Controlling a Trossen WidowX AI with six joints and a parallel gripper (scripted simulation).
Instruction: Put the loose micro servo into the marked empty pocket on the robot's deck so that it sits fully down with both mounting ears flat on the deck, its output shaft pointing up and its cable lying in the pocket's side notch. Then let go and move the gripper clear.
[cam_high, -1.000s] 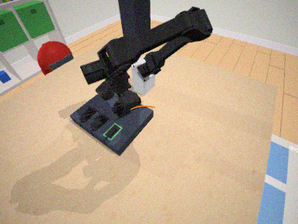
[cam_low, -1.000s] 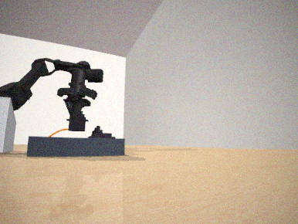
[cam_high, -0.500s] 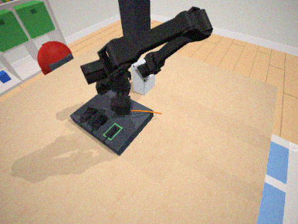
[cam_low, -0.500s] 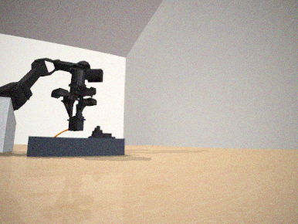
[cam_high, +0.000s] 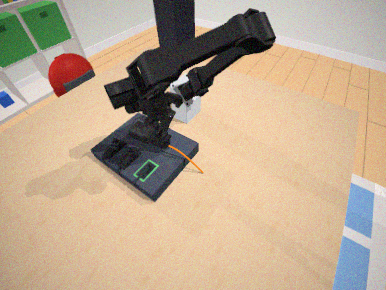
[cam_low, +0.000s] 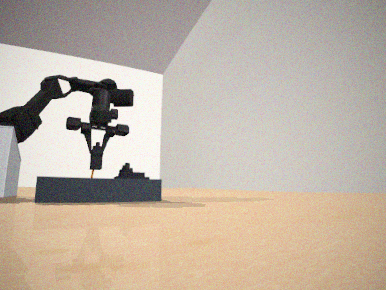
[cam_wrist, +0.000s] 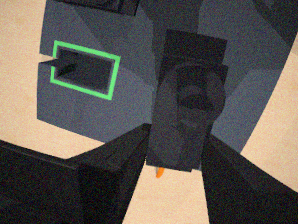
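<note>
Right now my gripper tip is 100 mm above the dark deck and 80 mm to the left of it.
</note>
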